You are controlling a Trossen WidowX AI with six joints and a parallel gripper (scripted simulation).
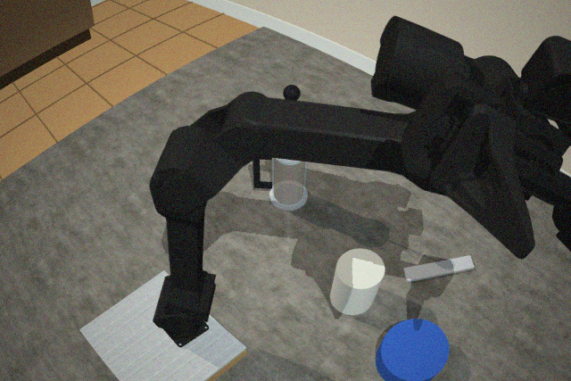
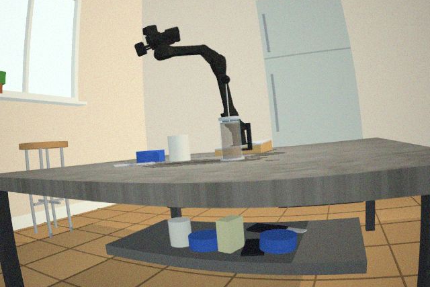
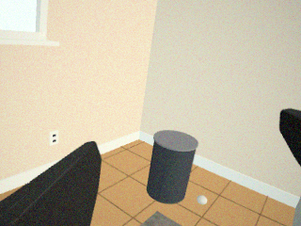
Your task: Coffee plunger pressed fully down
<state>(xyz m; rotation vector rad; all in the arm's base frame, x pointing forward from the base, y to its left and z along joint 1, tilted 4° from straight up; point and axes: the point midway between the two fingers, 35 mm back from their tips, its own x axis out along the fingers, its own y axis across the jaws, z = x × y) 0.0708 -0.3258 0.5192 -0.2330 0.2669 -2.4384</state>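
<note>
Now: gripper tip 270 mm short of the glass coffee press, 490 mm to the right of it and 420 mm above it.
</note>
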